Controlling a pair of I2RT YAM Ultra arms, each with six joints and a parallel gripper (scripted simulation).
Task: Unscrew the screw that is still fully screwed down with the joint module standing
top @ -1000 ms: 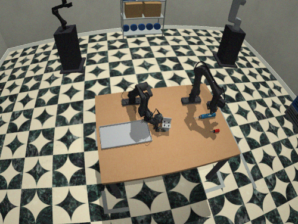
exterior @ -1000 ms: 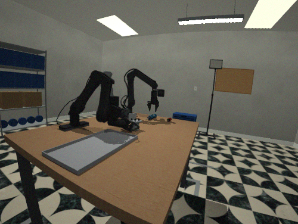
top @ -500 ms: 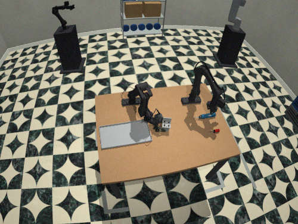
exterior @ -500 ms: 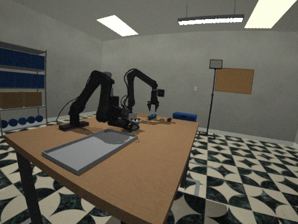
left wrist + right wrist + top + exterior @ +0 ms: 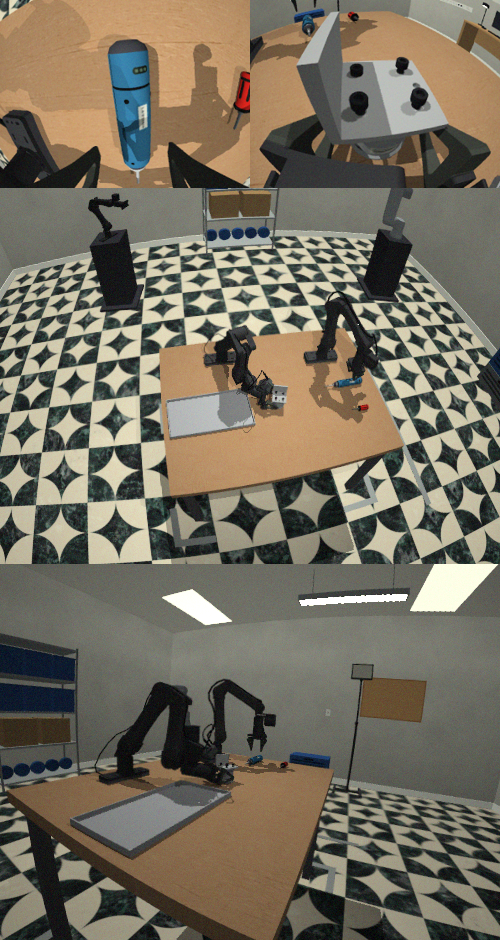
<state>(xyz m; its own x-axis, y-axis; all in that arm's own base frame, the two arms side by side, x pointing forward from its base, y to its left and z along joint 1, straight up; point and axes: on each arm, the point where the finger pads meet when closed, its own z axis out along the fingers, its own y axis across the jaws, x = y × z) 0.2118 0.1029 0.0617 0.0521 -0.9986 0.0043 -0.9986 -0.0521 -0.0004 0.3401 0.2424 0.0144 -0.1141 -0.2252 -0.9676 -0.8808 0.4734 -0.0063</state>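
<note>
The screw is 20 mm behind my right hand, 20 mm to the left of it and 40 mm above it. The rest, counted from my right hand: red-handled screwdriver: 60 mm ahead, 450 mm to the left, 10 mm below; grey l-shaped bracket: 50 mm above; grey tray: 40 mm ahead, 350 mm to the right, 20 mm below.
</note>
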